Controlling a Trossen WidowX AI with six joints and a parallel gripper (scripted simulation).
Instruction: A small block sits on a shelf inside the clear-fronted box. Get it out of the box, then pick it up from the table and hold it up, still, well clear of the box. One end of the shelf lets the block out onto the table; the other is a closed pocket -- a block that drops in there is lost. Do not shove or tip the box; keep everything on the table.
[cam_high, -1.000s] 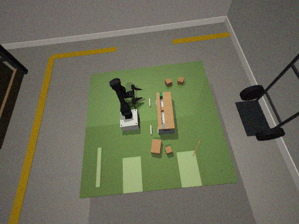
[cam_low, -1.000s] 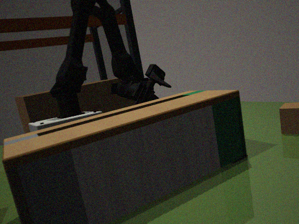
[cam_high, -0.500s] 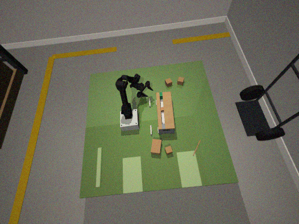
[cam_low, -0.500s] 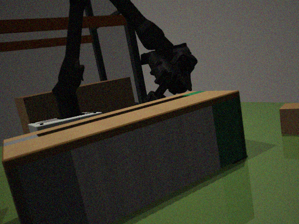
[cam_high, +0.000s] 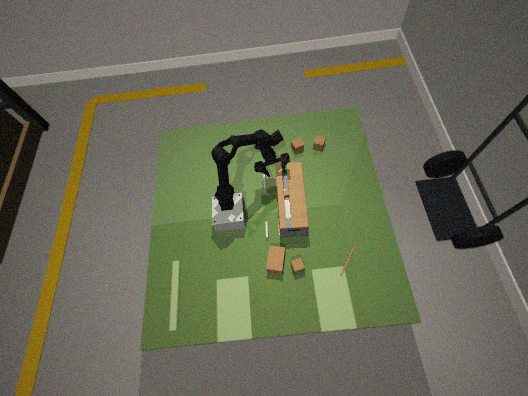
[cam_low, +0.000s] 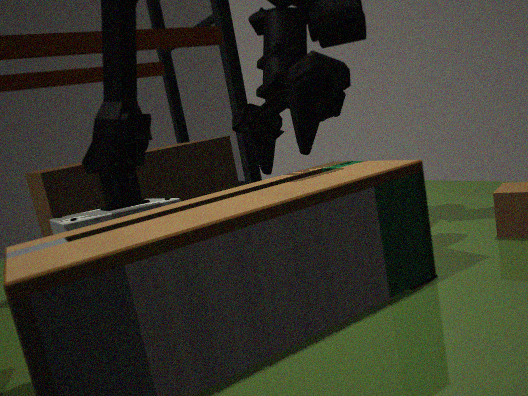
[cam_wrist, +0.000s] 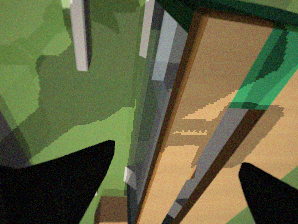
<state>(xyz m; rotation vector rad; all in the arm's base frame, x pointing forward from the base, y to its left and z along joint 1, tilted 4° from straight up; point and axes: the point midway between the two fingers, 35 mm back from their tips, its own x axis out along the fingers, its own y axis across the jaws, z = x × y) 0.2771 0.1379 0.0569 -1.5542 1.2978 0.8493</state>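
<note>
My gripper tip is 4 cm short of the small tan block, 9 cm to the left of it and 6 cm above it. From my gripper tip the other things lie so: long box: 2 cm ahead, 12 cm to the right, 8 cm below; thin stick: 30 cm ahead, 47 cm to the right, 14 cm below.
</note>
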